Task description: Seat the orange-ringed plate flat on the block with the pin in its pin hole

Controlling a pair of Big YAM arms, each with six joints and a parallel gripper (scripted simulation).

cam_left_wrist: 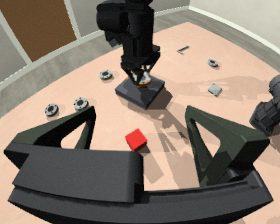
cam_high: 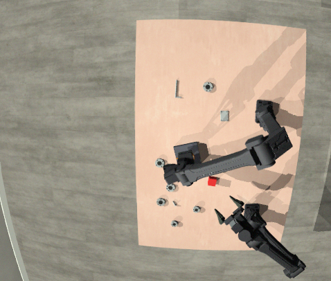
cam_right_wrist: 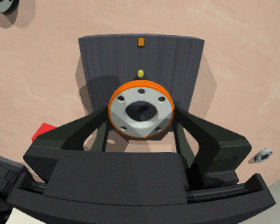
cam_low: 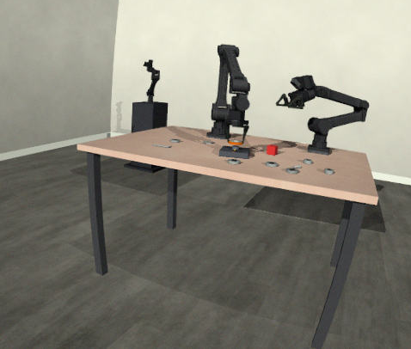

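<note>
Right now the dark block is 40 mm below my right hand, 30 mm ahead of it and 10 mm to the left of it. From my right hand the other things lie so: grey square plate: 210 mm to the right, 180 mm behind, 60 mm below; red cube: 140 mm to the left, 140 mm behind, 40 mm below.
</note>
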